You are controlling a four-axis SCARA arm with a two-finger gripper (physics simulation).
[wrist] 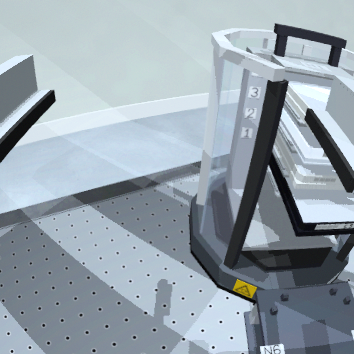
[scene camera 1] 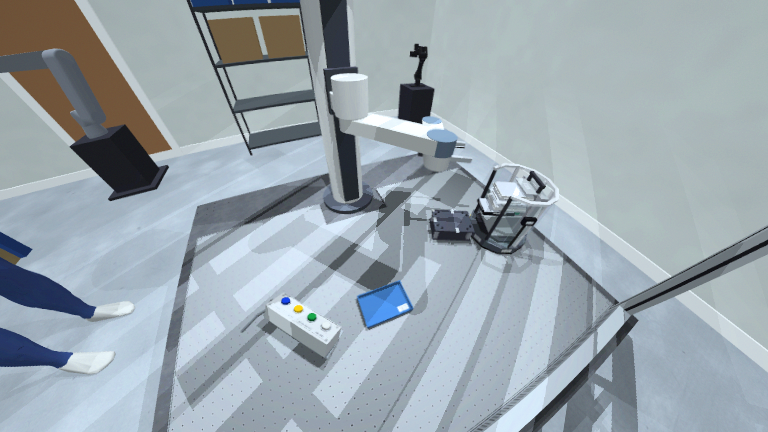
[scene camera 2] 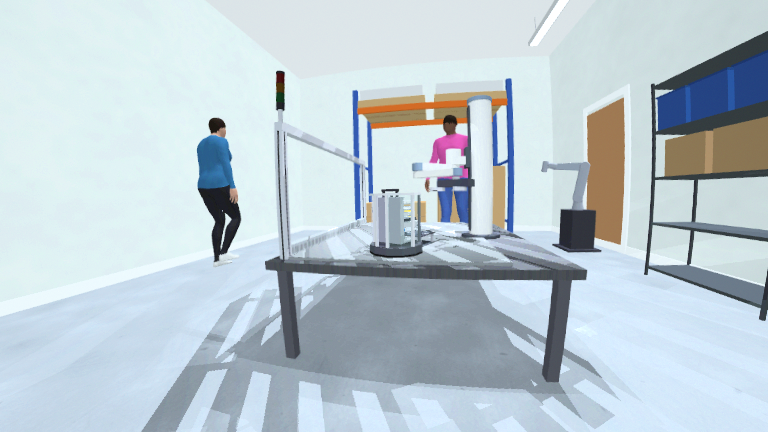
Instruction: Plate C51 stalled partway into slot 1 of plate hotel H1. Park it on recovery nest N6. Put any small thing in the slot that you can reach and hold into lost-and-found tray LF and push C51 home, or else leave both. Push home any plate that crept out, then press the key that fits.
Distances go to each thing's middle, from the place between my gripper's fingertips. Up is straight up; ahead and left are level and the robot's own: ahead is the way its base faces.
The round plate rack [scene camera 1: 505, 234] is 22 cm ahead of my hand, 15 cm below it and 9 cm to the left of it. Round my hand: blue plate-like sheet [scene camera 1: 377, 306]: 49 cm to the right, 30 cm ahead, 29 cm below.
